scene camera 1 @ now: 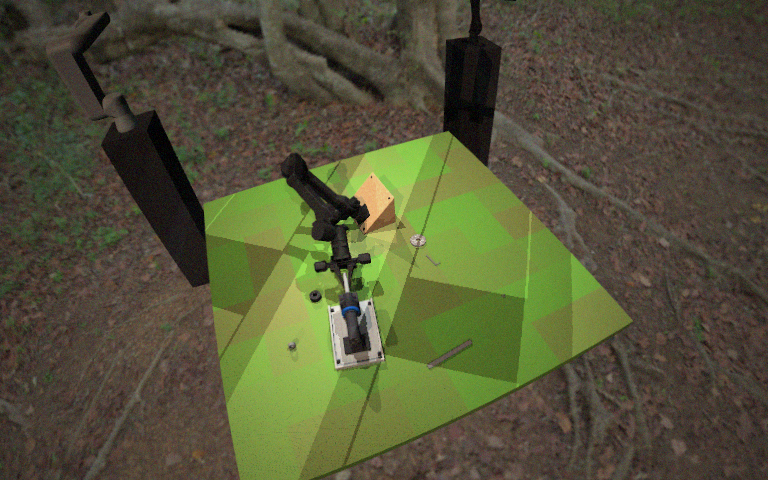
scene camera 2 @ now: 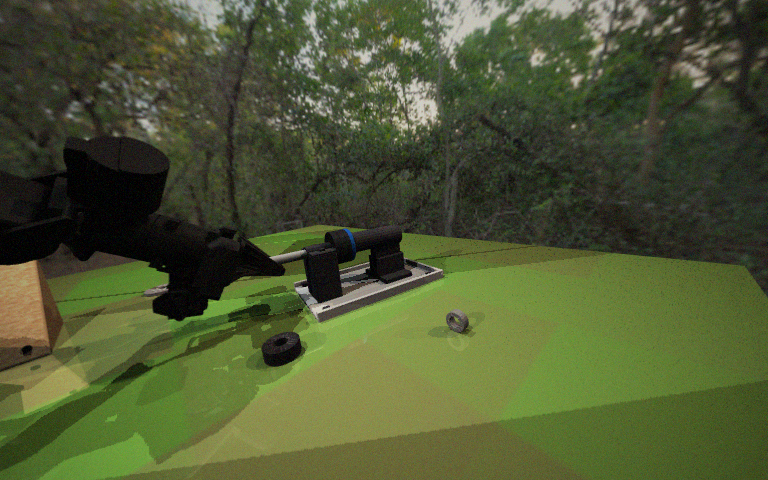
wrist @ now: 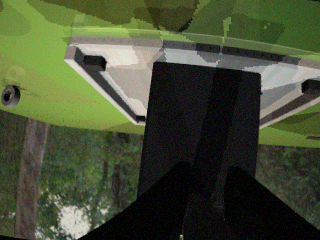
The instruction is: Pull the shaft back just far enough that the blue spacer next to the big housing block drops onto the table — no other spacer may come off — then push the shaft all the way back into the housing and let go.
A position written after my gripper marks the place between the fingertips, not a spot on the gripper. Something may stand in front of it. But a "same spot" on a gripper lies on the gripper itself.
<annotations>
My gripper shows in scene camera 1, in scene camera 2 and in the wrist view [207, 175]. The same spot on my gripper: [scene camera 1: 334, 268] is [scene camera 2: 244, 241].
</annotations>
